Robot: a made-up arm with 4 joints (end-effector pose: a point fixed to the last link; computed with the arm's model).
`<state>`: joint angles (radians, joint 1 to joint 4).
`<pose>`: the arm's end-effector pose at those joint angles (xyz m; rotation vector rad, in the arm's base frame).
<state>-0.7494 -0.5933 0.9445 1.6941</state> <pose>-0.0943 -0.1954 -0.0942 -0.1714 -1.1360 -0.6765</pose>
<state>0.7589 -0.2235 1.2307 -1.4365</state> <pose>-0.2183 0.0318 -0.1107 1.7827 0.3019 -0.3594</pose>
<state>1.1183 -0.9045 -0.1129 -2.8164</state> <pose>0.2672 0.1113 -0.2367 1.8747 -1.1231 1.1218</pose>
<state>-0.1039 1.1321 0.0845 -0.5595</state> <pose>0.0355 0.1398 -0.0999 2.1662 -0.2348 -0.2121</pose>
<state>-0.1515 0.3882 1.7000 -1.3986</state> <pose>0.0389 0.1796 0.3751 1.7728 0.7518 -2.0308</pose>
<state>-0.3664 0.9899 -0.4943 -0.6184</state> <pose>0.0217 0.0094 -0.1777 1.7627 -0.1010 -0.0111</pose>
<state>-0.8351 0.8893 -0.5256 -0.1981</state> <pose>-0.1065 -0.0757 -0.0384 1.9117 0.7452 -0.1549</pose>
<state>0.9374 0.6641 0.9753 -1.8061</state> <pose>0.1425 0.2926 -0.0407 2.3136 -0.9297 -0.5051</pose>
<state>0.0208 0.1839 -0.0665 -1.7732</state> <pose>0.0635 0.1962 -0.1480 2.0359 -0.6403 -0.1138</pose>
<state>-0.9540 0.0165 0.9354 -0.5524</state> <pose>-0.0066 -0.1273 0.4325 -2.0412 -1.6300 1.3367</pose>
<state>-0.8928 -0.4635 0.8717 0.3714</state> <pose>-0.0359 -0.3716 0.1576 -1.2149 -1.7977 0.0594</pose>
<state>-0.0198 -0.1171 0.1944 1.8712</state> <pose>0.2963 -0.1221 -0.1811 0.1462 -2.3752 -1.3389</pose>
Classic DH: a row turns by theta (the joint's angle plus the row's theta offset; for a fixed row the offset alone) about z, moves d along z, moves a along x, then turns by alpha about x. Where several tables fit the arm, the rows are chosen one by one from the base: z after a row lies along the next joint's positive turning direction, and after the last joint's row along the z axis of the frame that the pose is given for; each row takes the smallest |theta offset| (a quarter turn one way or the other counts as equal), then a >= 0, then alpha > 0; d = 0 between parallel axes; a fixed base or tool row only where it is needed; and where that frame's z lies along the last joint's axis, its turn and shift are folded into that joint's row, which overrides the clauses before.
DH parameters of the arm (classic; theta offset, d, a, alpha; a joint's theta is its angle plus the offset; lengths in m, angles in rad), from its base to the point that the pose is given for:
base (fixed): -0.1852 0.0747 0.1764 1.5605
joint 1: 0 0.1012 -0.016 1.5811
joint 2: -0.1852 -0.0424 -0.0248 1.5708
joint 3: 0 0.0988 0.0139 1.5708
joint 4: 1.5034 -0.3514 -0.1946 2.111
tool (fixed): 0.1086 -0.1878 0 0

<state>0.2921 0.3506 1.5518 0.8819</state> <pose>-0.1595 -0.1798 -0.0222 -1.7813 -1.6323 -0.6212</pose>
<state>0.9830 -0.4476 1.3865 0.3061</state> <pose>-0.0645 -0.3744 -0.0195 1.4182 2.1686 0.2316</pose>
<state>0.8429 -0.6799 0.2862 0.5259</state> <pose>0.2620 -0.3562 -0.0455 0.2440 2.1255 1.0011</pose>
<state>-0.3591 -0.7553 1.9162 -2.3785</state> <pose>-0.2284 -0.0689 0.3460 0.3529 0.8501 -1.0557</pose>
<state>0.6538 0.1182 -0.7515 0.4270</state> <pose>0.3172 -0.2968 -0.0190 0.3264 0.8158 1.3796</pose>
